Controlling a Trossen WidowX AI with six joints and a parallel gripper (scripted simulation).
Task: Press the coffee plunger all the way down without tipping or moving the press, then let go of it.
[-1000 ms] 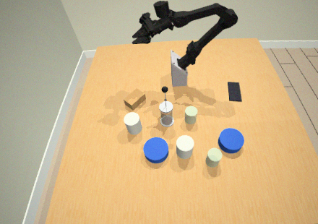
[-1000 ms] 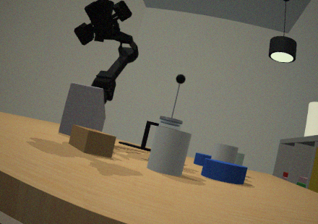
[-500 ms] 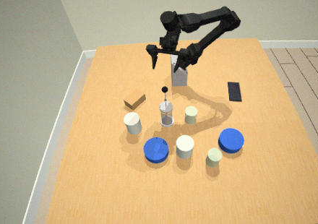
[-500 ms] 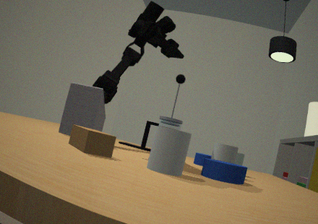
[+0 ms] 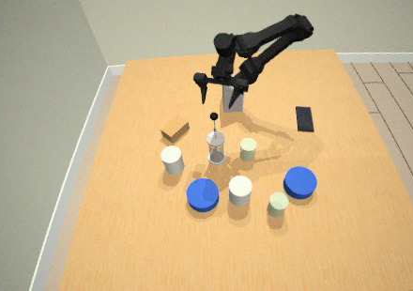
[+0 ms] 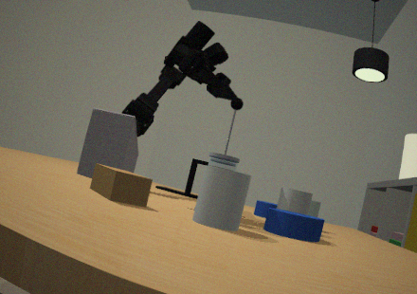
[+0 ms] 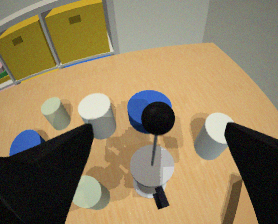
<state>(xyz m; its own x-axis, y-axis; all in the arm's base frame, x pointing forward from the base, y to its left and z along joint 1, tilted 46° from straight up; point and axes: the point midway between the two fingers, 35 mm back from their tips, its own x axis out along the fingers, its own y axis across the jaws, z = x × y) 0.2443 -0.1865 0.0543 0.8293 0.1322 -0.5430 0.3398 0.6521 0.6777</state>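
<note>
Now: gripper tip 150 mm above the coffee press, 10 mm to the left of it and 10 mm short of it. Round my gripper tip: black slab: 410 mm to the left, 270 mm below, 150 mm behind; then brown box: 250 mm below, 190 mm to the right, 130 mm behind.
</note>
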